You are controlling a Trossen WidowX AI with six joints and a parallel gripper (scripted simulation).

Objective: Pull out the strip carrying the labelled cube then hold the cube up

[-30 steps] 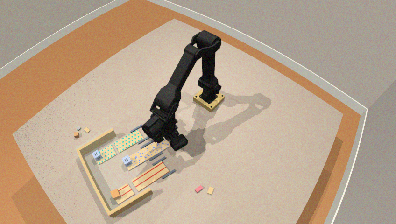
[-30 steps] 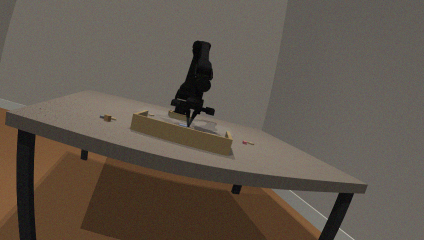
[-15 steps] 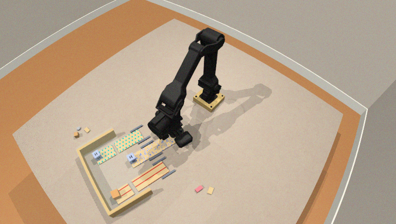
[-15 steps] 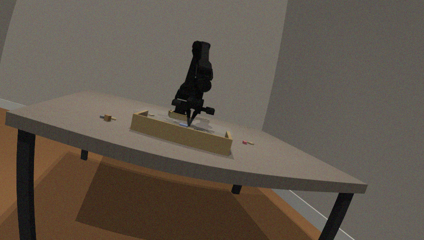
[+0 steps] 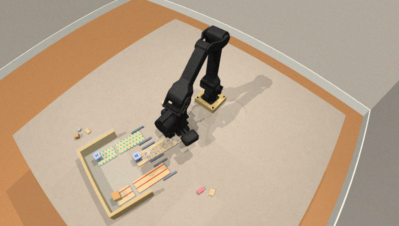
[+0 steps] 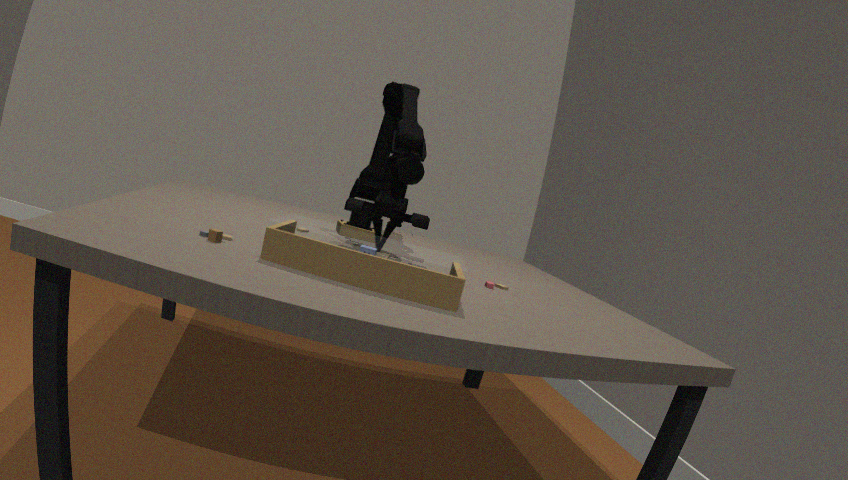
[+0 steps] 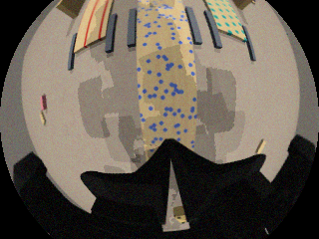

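The red-lined strip lies 220 mm ahead of my gripper tip and 50 mm to the left of it. Also, from my gripper tip: pink block: 120 mm ahead, 230 mm to the left.
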